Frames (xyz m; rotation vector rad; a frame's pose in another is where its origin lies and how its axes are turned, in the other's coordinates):
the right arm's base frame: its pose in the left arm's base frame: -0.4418 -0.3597 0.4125 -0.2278 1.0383 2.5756
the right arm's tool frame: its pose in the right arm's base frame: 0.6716 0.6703 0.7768 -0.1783 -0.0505 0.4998
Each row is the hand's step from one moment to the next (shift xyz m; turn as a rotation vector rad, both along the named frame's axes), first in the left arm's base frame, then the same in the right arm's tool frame.
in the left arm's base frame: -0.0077 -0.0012 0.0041 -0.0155 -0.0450 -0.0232
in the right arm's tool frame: 0.0080 0.0024 0.0027 0.0178 0.0227 -0.0444
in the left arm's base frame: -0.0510 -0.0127 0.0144 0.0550 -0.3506 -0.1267
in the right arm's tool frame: 0.0528 0.0128 0.0045 -0.0325 0.2264 -0.2994
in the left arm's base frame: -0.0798 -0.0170 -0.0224 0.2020 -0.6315 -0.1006
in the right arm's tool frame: 0.0793 -0.0071 -0.0287 -0.1520 0.4896 -0.4323
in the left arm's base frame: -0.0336 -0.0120 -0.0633 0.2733 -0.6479 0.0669
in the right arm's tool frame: 0.0301 -0.0287 -0.0596 -0.2099 0.6033 -0.3015
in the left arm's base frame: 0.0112 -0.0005 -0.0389 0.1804 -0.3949 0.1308
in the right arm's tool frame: -0.0138 -0.0198 -0.0325 -0.1355 0.4188 -0.1088
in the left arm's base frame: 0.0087 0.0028 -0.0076 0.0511 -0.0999 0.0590
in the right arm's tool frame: -0.0094 -0.0055 -0.0047 -0.0379 0.1208 -0.0059
